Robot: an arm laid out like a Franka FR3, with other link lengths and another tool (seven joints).
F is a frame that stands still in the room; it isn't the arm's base.
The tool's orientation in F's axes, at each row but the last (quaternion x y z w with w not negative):
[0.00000 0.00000 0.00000 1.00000]
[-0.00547 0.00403 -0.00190 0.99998]
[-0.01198 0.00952 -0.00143 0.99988]
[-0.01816 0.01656 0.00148 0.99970]
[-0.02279 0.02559 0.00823 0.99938]
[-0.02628 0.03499 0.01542 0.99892]
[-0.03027 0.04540 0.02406 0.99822]
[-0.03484 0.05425 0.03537 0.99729]
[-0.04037 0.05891 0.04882 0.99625]
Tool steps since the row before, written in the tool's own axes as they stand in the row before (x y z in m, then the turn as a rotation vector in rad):
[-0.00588 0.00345 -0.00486 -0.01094 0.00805 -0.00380]
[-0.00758 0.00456 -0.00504 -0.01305 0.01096 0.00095]
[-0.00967 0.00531 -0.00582 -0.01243 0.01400 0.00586]
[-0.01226 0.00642 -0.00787 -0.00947 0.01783 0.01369]
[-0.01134 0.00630 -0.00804 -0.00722 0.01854 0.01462]
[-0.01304 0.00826 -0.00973 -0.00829 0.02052 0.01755]
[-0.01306 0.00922 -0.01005 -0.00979 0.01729 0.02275]
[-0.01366 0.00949 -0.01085 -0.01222 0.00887 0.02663]
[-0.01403 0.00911 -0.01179 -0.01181 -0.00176 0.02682]
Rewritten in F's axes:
[-0.00588 0.00345 -0.00486 -0.01094 0.00805 -0.00380]
[-0.00760 0.00453 -0.00503 -0.01300 0.01102 0.00093]
[-0.00977 0.00520 -0.00576 -0.01228 0.01417 0.00576]
[-0.01254 0.00610 -0.00769 -0.00908 0.01829 0.01334]
[-0.01184 0.00575 -0.00772 -0.00679 0.01908 0.01412]
[-0.01394 0.00735 -0.00920 -0.00772 0.02118 0.01701]
[-0.01436 0.00797 -0.00932 -0.00859 0.01822 0.02251]
[-0.01540 0.00774 -0.00987 -0.00996 0.00996 0.02718]
[-0.01613 0.00672 -0.01065 -0.00845 -0.00053 0.02811]

